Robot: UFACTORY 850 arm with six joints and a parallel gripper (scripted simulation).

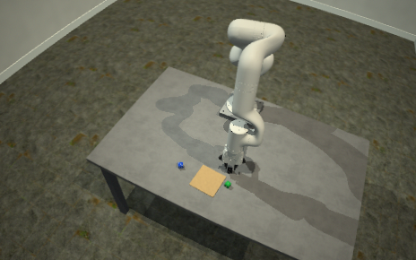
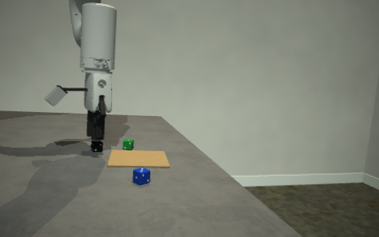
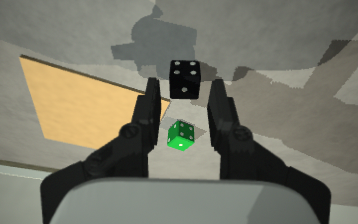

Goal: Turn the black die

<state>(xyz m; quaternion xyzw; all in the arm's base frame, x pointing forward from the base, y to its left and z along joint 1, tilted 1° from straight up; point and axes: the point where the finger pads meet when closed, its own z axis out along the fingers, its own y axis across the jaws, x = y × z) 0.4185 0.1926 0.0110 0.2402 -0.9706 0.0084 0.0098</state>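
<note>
The black die lies 40 mm below my hand. The rest, counted from my hand: blue die (220 mm to the right, 140 mm ahead, 40 mm below); green die (80 mm ahead, 40 mm to the left, 40 mm below); tan mat (120 mm ahead, 60 mm to the right, 50 mm below).
</note>
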